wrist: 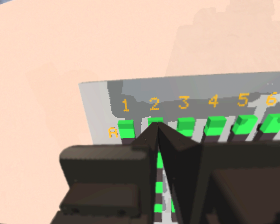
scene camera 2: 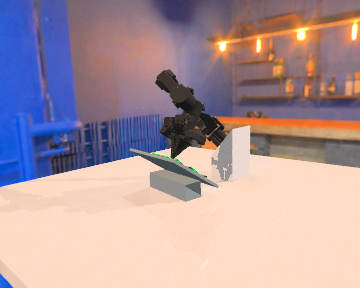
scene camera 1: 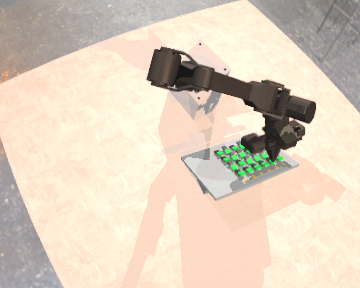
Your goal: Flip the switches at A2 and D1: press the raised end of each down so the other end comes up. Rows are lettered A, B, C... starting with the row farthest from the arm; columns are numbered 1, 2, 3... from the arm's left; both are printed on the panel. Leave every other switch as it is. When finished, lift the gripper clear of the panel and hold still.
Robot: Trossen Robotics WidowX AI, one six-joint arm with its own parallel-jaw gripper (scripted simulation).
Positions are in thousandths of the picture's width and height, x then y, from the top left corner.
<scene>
gripper: wrist 559, 565; scene camera 2 479, 550; scene camera 1 757, 561
</scene>
